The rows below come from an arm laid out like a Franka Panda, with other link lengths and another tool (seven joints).
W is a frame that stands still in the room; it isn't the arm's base.
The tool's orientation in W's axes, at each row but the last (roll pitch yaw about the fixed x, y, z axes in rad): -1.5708, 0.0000, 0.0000; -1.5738, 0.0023, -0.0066; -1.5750, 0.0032, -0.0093; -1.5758, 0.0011, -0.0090; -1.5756, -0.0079, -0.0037; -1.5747, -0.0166, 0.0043; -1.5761, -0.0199, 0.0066; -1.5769, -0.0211, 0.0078; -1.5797, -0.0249, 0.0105; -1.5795, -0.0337, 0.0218; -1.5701, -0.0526, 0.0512
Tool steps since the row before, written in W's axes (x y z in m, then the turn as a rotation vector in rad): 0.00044, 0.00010, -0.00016, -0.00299, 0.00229, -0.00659; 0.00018, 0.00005, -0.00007, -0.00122, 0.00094, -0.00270; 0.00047, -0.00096, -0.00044, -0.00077, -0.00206, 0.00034; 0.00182, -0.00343, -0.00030, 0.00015, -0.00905, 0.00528; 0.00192, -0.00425, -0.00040, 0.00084, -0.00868, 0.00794; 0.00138, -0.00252, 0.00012, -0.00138, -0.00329, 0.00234; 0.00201, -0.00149, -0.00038, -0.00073, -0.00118, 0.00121; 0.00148, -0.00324, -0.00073, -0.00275, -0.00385, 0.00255; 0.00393, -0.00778, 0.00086, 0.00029, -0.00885, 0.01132; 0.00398, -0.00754, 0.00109, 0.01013, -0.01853, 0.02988; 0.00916, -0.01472, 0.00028, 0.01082, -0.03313, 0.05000
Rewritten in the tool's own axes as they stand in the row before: 0.00044, 0.00016, 0.00010, -0.00299, 0.00659, 0.00229; 0.00018, 0.00007, 0.00005, -0.00122, 0.00270, 0.00094; 0.00048, 0.00044, -0.00095, -0.00075, -0.00033, -0.00207; 0.00185, 0.00032, -0.00341, 0.00023, -0.00523, -0.00907; 0.00193, 0.00044, -0.00424, 0.00093, -0.00789, -0.00871; 0.00137, -0.00009, -0.00253, -0.00136, -0.00235, -0.00329; 0.00199, 0.00043, -0.00150, -0.00071, -0.00122, -0.00118; 0.00144, 0.00078, -0.00325, -0.00273, -0.00258, -0.00384; 0.00387, -0.00069, -0.00783, 0.00048, -0.01123, -0.00895; 0.00385, -0.00089, -0.00763, 0.01072, -0.02937, -0.01900; 0.00840, 0.00015, -0.01517, 0.01173, -0.04948, -0.03361
